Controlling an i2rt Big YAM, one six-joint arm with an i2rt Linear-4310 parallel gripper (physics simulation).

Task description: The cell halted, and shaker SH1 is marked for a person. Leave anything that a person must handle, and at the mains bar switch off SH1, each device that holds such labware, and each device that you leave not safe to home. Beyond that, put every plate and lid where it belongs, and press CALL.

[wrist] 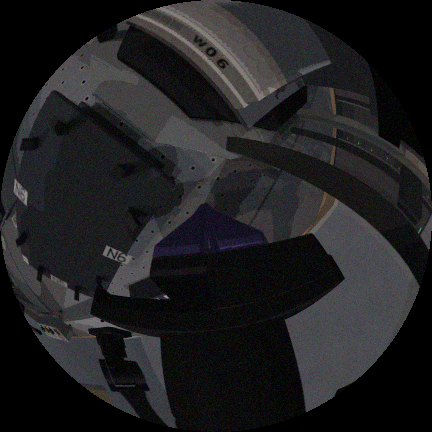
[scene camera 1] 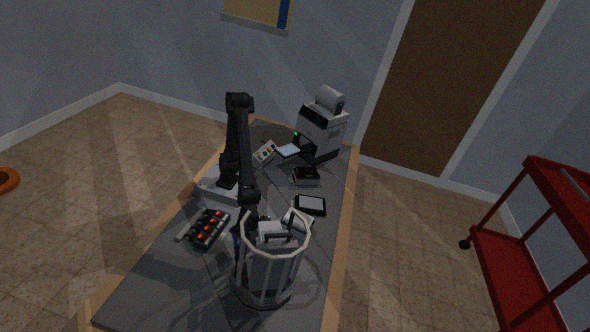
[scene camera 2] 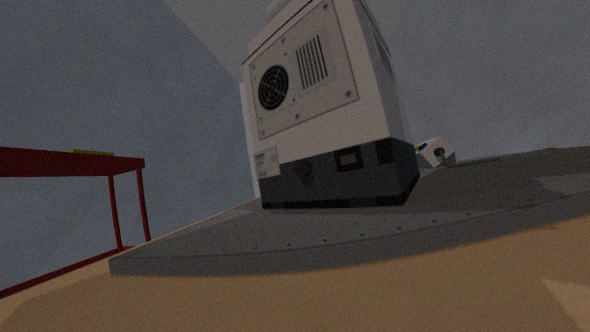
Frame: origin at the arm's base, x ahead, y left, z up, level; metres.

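Seen in the pictures: gripper, fingertip midpoint: [wrist: 204, 209]; arm's base at its link origin: [wrist: 108, 330] [scene camera 1: 227, 181].
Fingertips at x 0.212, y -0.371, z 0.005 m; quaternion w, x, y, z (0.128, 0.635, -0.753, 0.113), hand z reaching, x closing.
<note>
Pixels of each thing's middle, then the offset from my fingertips to it. "spot": a spot on its surface instead.
- mains bar at a spot on its surface: [scene camera 1: 208, 226] spot: 0.153 m back, 0.047 m left, 0.009 m up
- caged plate tower at a spot on its surface: [scene camera 1: 270, 248] spot: 0.164 m ahead, 0.147 m right, 0.261 m up
- dark nest marked N6 at the middle of its body: [wrist: 67, 217] [scene camera 1: 258, 233] 0.058 m ahead, 0.116 m left, 0.005 m down
- plate at the middle of its body: [scene camera 1: 310, 203] 0.238 m ahead, 0.429 m left, 0.017 m down
- dark device at the middle of its body: [scene camera 1: 307, 171] 0.160 m ahead, 0.634 m left, 0.019 m up
- button box at the middle of its body: [scene camera 2: 423, 155] [scene camera 1: 263, 153] 0.135 m back, 0.708 m left, 0.001 m down
- white instrument at the middle of its body: [scene camera 2: 327, 78] [scene camera 1: 322, 123] 0.150 m ahead, 0.948 m left, 0.185 m up
My gripper [scene camera 1: 240, 226] [wrist: 204, 209] is shut with nothing in it; its purple fingers meet tip to tip. It hangs low between the mains bar [scene camera 1: 208, 226], where several switches glow red, and the caged plate tower [scene camera 1: 270, 248]. In the wrist view the bar is hidden under the gripper body. A plate labelled W06 [wrist: 225, 60] [scene camera 1: 297, 219] lies tilted beside the tower. The dark nest marked N6 [wrist: 92, 193] is empty. Another plate [scene camera 1: 310, 203] sits in a black nest. A dark device [scene camera 1: 305, 173] stands behind it. The button box [scene camera 1: 264, 150] [scene camera 2: 433, 152] stands at the back.
The white instrument [scene camera 1: 321, 121] [scene camera 2: 321, 103] stands at the table's far end with a green light and a plate on its extended tray [scene camera 1: 287, 149]. A red cart [scene camera 1: 536, 248] [scene camera 2: 73, 163] stands off to the right. The arm's base [scene camera 1: 226, 173] is on the table's left side.
</note>
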